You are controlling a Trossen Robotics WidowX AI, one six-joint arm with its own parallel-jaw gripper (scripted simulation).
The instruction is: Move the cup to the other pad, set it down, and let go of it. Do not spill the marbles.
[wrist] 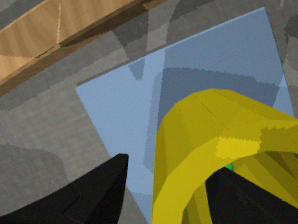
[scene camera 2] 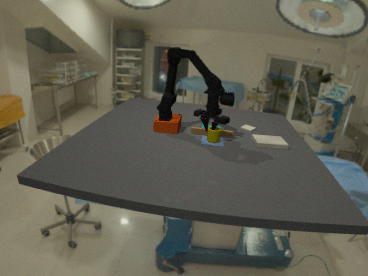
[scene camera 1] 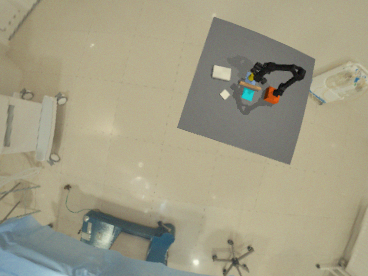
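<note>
What I can see here is my gripper (wrist: 167,168), and there's a yellow cup (wrist: 205,131) as well, plus a light blue pad (wrist: 126,106).
</note>
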